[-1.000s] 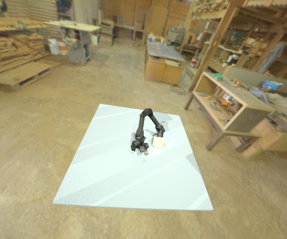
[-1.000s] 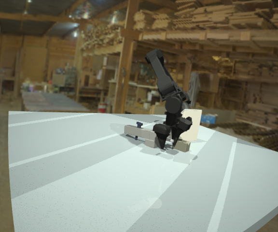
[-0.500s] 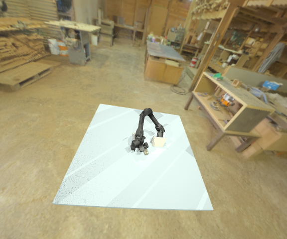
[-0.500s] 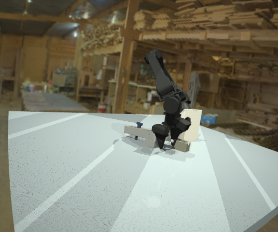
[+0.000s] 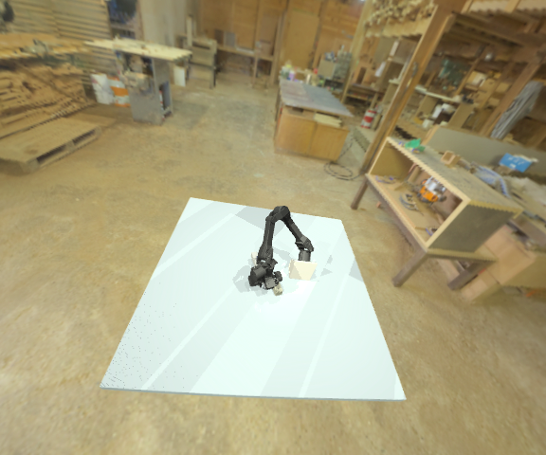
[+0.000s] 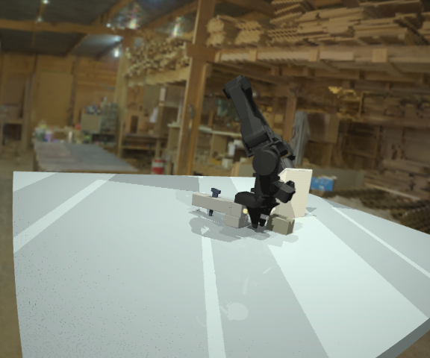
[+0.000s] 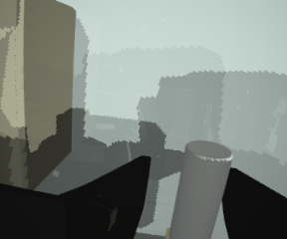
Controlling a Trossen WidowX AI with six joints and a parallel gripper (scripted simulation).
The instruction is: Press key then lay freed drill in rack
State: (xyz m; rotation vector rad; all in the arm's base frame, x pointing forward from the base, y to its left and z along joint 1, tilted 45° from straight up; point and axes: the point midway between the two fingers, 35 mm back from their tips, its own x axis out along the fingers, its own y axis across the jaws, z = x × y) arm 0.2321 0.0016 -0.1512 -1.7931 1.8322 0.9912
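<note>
Now: gripper tip 40 mm to the left of the drill, 30 mm below it and 10 mm short of it. The rest, counted from my gripper tip: dark t-shaped key: 160 mm to the right, 40 mm above, 30 mm ahead; rack block: 80 mm behind, 10 mm to the left; grey fixture: 140 mm to the right, 30 mm ahead, 20 mm above.
</note>
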